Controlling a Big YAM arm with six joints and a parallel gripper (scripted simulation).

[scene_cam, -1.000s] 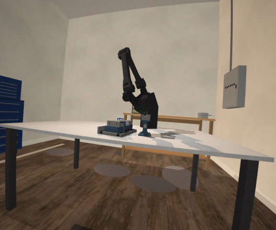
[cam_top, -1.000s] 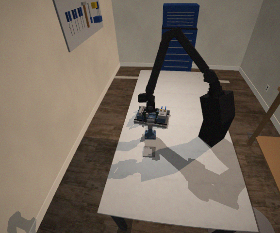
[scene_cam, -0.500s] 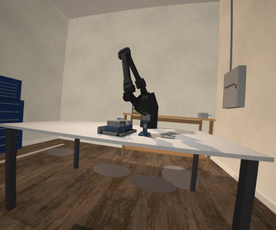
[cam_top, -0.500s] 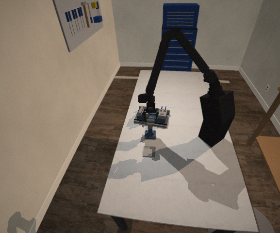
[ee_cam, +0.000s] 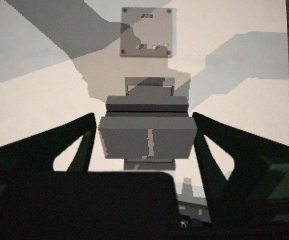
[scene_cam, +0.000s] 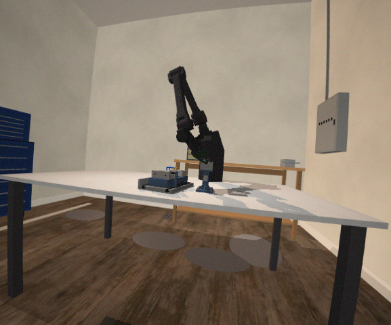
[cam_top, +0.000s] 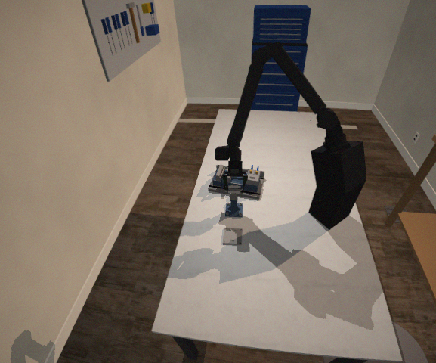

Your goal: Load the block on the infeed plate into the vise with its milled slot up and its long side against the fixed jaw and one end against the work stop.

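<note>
My gripper is now 1 cm below the part. The rest, counted from my hand: post 10 cm below; then air cylinder rod 4 cm behind, 19 cm to the right, 8 cm below; then work stop rod 6 cm ahead, 17 cm to the right, 6 cm below.
</note>
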